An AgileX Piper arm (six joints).
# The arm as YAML. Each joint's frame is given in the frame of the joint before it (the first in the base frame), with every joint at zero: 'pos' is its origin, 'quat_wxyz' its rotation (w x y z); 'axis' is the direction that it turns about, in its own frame. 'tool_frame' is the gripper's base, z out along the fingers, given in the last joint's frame.
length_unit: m
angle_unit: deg
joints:
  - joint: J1
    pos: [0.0, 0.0, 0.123]
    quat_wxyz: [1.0, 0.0, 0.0, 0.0]
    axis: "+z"
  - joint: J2
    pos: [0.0, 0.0, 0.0]
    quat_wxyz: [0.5, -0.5, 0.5, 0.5]
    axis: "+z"
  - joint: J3
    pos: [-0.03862, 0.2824, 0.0]
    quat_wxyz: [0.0, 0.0, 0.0, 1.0]
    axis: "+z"
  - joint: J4
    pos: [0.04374, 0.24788, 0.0]
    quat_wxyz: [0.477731, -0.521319, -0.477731, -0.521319]
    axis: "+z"
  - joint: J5
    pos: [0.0, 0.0, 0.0]
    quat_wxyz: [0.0, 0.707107, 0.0, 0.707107]
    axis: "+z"
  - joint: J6
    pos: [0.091, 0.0, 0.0]
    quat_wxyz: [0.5, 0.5, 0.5, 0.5]
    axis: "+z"
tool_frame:
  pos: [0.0, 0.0, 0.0]
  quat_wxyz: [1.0, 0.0, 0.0, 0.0]
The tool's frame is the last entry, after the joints.
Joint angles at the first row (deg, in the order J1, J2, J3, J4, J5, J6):
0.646, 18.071, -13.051, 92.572, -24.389, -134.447
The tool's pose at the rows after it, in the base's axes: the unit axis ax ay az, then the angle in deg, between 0 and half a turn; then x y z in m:
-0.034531, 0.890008, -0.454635, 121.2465, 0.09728, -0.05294, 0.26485
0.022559, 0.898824, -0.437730, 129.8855, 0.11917, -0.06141, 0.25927
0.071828, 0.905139, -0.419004, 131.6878, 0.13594, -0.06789, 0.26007
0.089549, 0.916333, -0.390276, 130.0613, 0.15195, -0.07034, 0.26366
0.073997, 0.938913, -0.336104, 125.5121, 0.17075, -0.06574, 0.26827
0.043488, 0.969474, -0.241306, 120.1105, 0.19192, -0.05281, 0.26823
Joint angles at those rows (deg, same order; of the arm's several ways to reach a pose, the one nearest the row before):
0.653, 29.934, -16.762, 98.813, -36.941, -133.239
-1.062, 40.572, -19.803, 101.141, -41.525, -129.191
-4.014, 46.866, -22.717, 101.622, -40.770, -124.182
-6.486, 50.753, -25.383, 101.713, -36.279, -121.108
-8.072, 53.619, -27.847, 101.715, -27.477, -118.927
-8.465, 56.857, -29.599, 101.438, -15.598, -114.880

